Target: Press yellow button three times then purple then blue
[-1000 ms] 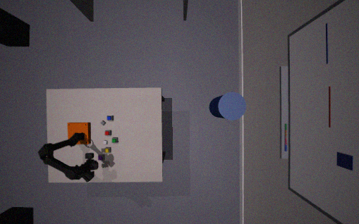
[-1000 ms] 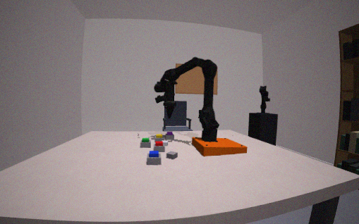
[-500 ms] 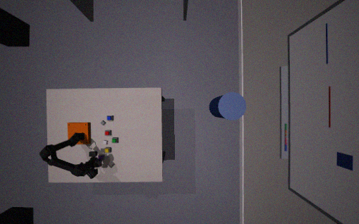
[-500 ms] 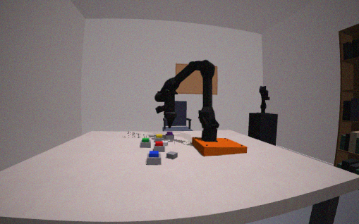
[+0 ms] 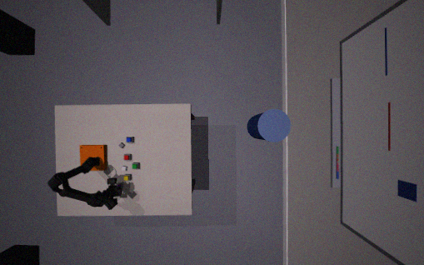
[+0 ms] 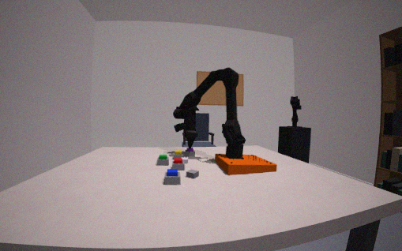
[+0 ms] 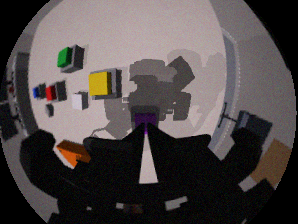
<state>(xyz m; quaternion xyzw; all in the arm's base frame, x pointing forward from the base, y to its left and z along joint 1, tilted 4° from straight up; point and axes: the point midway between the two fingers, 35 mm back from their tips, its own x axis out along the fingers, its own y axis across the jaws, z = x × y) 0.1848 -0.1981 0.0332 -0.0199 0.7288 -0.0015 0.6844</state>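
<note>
Right now my gripper tip is 80 mm short of the blue button, 370 mm to the right of it and 10 mm above it. Round my gripper tip: purple button: 10 mm below; then white block: 30 mm ahead, 150 mm to the left, 30 mm below; then yellow button: 60 mm ahead, 70 mm to the left, 10 mm below.
</note>
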